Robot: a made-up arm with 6 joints. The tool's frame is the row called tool.
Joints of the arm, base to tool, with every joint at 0 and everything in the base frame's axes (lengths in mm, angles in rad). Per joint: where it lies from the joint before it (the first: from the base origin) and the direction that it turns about. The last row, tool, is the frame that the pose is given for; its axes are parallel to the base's.
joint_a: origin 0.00 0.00 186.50 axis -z
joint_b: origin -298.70 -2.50 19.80 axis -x
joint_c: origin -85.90 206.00 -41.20 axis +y
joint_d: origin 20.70 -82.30 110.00 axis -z
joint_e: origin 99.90 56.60 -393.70 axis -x
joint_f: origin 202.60 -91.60 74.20 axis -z
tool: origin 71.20 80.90 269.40
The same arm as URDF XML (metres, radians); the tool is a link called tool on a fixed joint. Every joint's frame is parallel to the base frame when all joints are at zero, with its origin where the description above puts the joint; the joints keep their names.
<robot name="arm">
<joint name="tool_joint" type="fixed"><parent link="link6"/><child link="tool"/><origin xyz="0.0712 0.0809 0.2694" rpy="0 0 0"/></joint>
<joint name="joint_f" type="continuous"><parent link="link5"/><child link="link6"/><origin xyz="0.2026 -0.0916 0.0742" rpy="0 0 0"/><axis xyz="0 0 -1"/></joint>
<joint name="joint_e" type="continuous"><parent link="link4"/><child link="link5"/><origin xyz="0.0999 0.0566 -0.3937" rpy="0 0 0"/><axis xyz="-1 0 0"/></joint>
<joint name="joint_d" type="continuous"><parent link="link3"/><child link="link4"/><origin xyz="0.0207 -0.0823 0.11" rpy="0 0 0"/><axis xyz="0 0 -1"/></joint>
<joint name="joint_c" type="continuous"><parent link="link2"/><child link="link3"/><origin xyz="-0.0859 0.206 -0.0412" rpy="0 0 0"/><axis xyz="0 1 0"/></joint>
<joint name="joint_b" type="continuous"><parent link="link1"/><child link="link2"/><origin xyz="-0.2987 -0.0025 0.0198" rpy="0 0 0"/><axis xyz="-1 0 0"/></joint>
<joint name="joint_a" type="continuous"><parent link="base_link"/><child link="link1"/><origin xyz="0 0 0.1865" rpy="0 0 0"/><axis xyz="0 0 -1"/></joint>
<link name="base_link"/>
<link name="link1"/>
<link name="link2"/>
<link name="link3"/>
<link name="link4"/>
<link name="link5"/>
<link name="link6"/>
<link name="tool"/>
</robot>

